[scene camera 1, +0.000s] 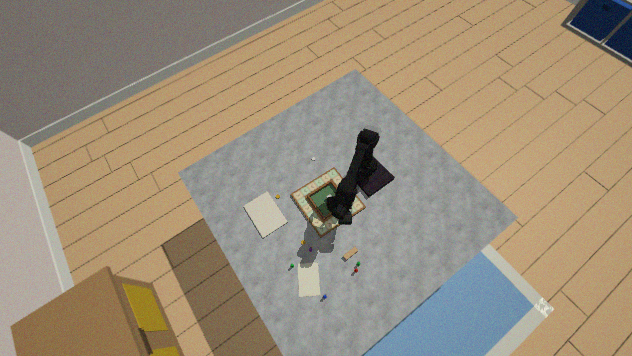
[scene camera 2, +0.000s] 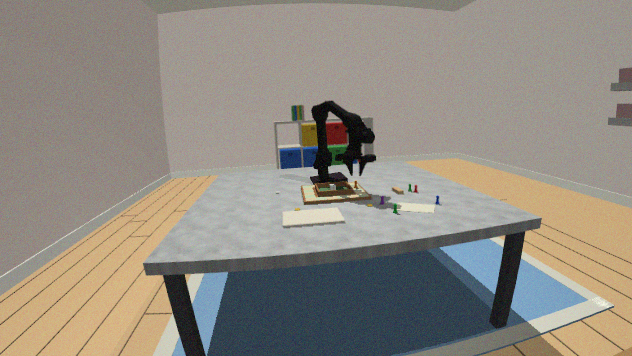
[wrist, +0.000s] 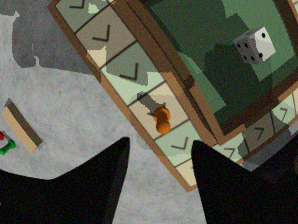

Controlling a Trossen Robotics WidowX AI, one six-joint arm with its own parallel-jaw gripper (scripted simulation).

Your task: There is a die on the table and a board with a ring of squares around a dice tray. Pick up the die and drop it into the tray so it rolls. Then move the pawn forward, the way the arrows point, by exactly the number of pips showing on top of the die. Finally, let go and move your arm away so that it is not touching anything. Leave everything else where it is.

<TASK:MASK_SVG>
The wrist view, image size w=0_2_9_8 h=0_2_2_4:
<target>my gripper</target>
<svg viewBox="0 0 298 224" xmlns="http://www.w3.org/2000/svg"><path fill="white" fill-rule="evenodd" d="M193 141L190 156L198 193L201 194L206 224L298 224L297 180L290 183L270 183L235 164L233 160L227 159L221 152L202 143L202 140ZM130 137L121 137L116 143L85 161L85 164L51 180L13 175L0 169L0 224L112 224L128 168Z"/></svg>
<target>small wooden block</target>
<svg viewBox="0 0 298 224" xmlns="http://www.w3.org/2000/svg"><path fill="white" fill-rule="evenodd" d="M5 105L4 120L7 121L9 127L15 132L17 139L25 145L25 148L32 155L32 152L35 152L36 148L40 147L43 140L33 131L31 125L27 123L27 120L24 119L15 104Z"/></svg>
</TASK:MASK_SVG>
